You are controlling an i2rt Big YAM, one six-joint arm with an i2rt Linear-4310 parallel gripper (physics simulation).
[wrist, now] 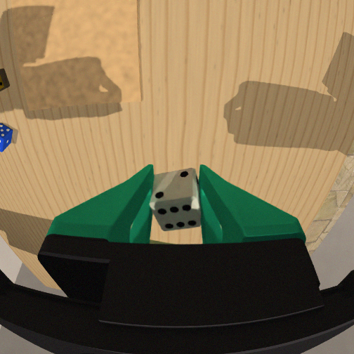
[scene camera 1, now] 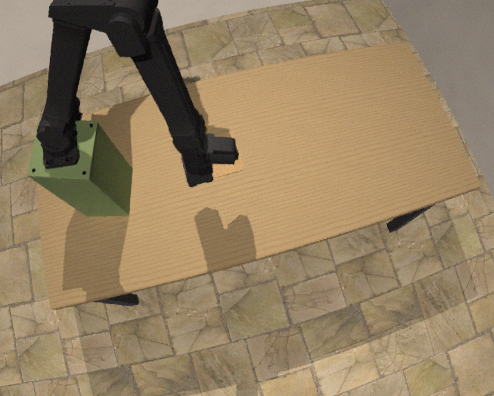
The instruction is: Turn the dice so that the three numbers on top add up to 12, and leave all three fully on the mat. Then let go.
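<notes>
My gripper is shut on a white die, held above the table. In the wrist view this die shows a two on its upper face and a six on the face toward the gripper body. A blue die lies on the table at the left edge of the wrist view, off the mat; its face toward the camera is partly cut off. A dark yellow die is cut off at the left edge, and its numbers cannot be read. The tan mat is ahead and left in the wrist view, partly hidden by the arm in the scene view.
The wooden table carries a green block under the arm's base at the left. Shadows of the arm fall on the mat and the table. The table's front edge runs above a stone floor.
</notes>
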